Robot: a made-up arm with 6 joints.
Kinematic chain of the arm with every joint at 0, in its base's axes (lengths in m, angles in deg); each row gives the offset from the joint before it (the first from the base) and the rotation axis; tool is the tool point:
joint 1: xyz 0 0 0.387 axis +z
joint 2: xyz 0 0 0 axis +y
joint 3: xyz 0 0 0.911 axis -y
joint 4: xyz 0 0 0 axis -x
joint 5: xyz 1.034 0 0 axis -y
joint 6: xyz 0 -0.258 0 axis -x
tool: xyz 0 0 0
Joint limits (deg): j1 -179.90..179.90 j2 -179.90..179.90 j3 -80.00..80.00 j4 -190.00..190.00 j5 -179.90..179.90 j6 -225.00..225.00
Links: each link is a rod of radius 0.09 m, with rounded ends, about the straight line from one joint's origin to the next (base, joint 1, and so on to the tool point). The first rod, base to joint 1, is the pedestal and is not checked.
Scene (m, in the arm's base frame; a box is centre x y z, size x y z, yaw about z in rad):
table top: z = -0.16
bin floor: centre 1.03 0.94 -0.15 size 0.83 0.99 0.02 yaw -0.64
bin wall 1: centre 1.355 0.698 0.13 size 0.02 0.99 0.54 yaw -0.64
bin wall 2: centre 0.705 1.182 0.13 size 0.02 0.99 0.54 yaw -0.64
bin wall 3: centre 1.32 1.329 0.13 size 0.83 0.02 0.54 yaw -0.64
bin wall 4: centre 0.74 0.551 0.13 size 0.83 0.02 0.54 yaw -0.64
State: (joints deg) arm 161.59 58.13 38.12 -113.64 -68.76 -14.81
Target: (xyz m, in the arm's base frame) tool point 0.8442 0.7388 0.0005
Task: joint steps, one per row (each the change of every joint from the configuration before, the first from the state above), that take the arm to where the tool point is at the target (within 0.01 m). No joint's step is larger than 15 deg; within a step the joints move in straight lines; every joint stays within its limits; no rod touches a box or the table.
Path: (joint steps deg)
1: -13.29 -4.54 -4.87 2.99 0.00 0.00
2: -13.30 -4.54 -4.87 2.99 0.00 0.00
3: -13.29 -4.54 -4.87 2.99 0.00 0.00
4: -13.30 -4.54 -4.87 2.98 0.00 0.00
5: -13.29 -4.54 -4.87 2.99 0.00 0.00
6: -13.30 -4.54 -4.88 2.99 0.00 0.00
7: -13.29 -4.54 -4.87 2.99 0.00 0.00
8: -13.30 -4.54 -4.87 2.99 0.00 0.00
9: -13.29 -4.54 -4.87 2.99 0.00 0.00
10: 0.00 10.80 1.01 0.00 0.00 0.00
11: 0.00 10.80 1.00 0.00 0.00 0.00
12: 0.00 10.79 1.00 0.01 0.00 0.00

